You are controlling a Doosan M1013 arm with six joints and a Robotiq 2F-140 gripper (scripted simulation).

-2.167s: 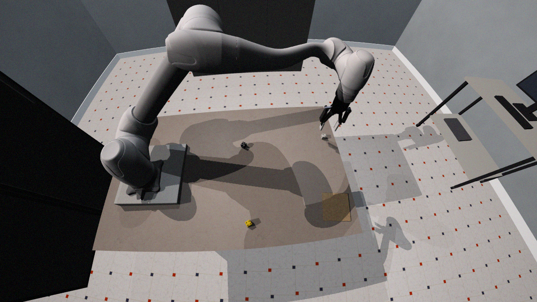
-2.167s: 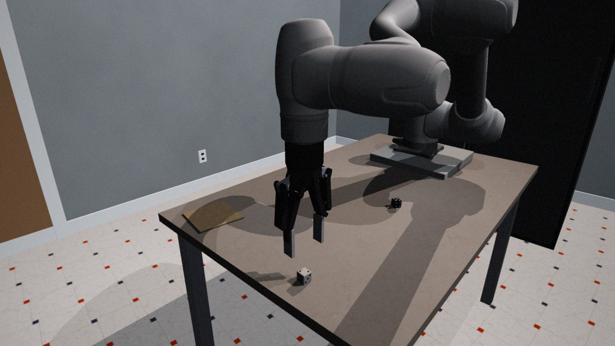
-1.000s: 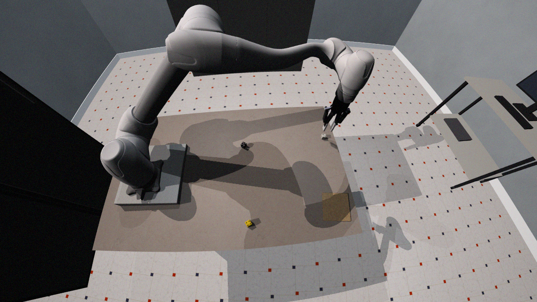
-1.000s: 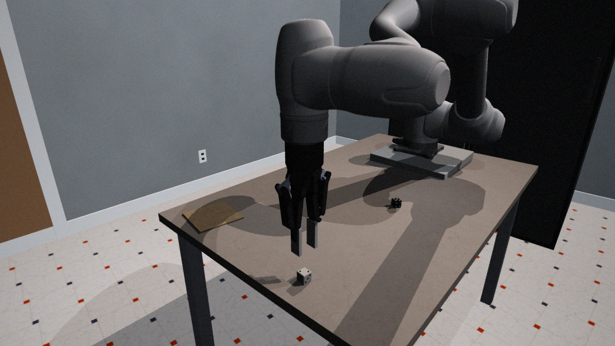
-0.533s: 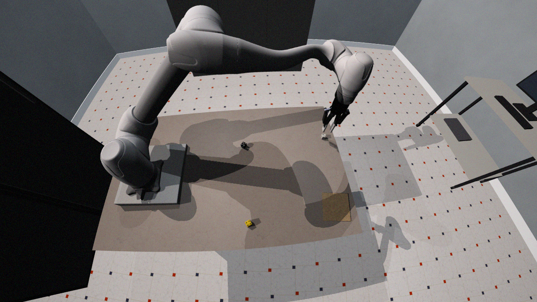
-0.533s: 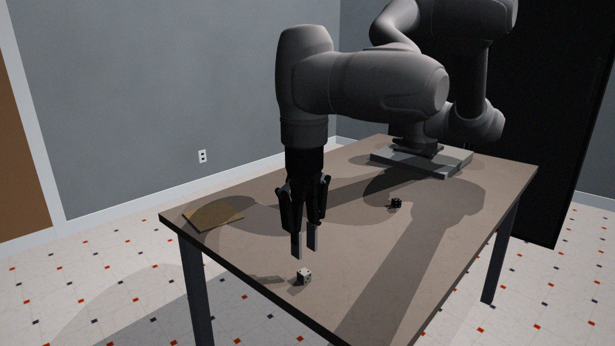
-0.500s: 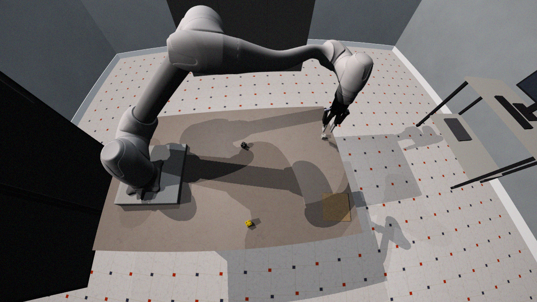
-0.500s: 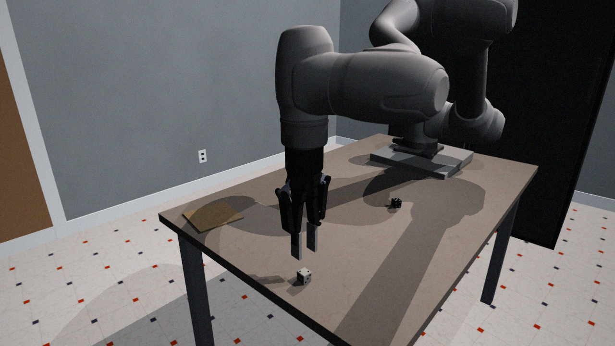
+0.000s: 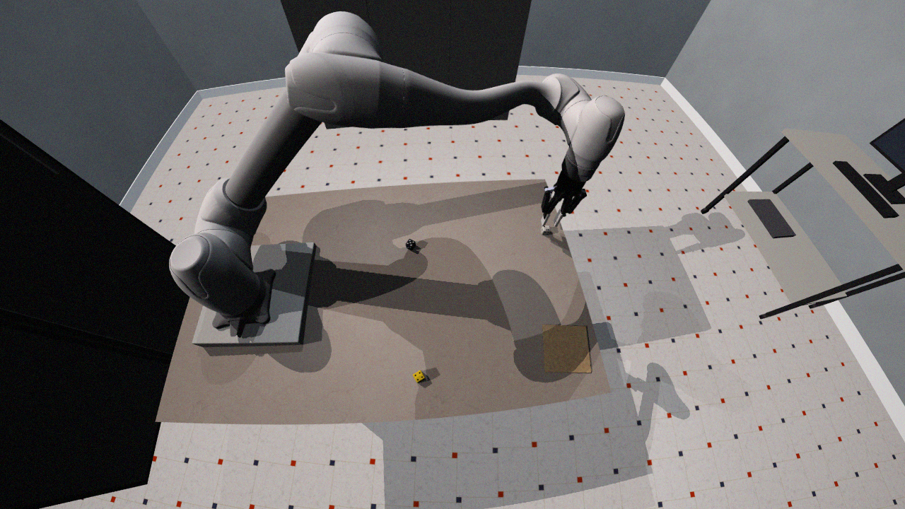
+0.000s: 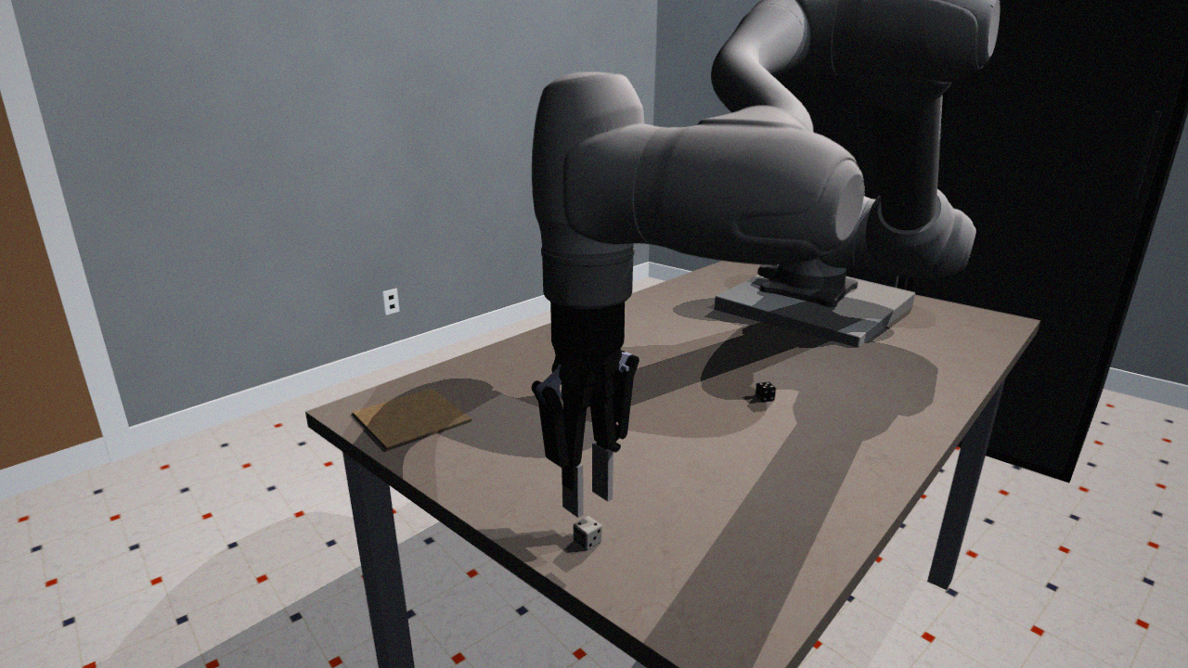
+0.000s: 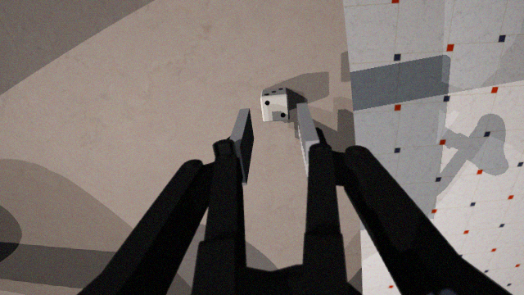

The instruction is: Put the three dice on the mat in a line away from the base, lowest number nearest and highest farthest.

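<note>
Right now the grey die is 70 mm below my hand. From my hand the other things lie so: tan mat: 60 mm behind, 410 mm to the right, 80 mm below; then black die: 470 mm behind, 10 mm to the left, 70 mm below; then yellow die: 500 mm behind, 410 mm to the right, 70 mm below.
</note>
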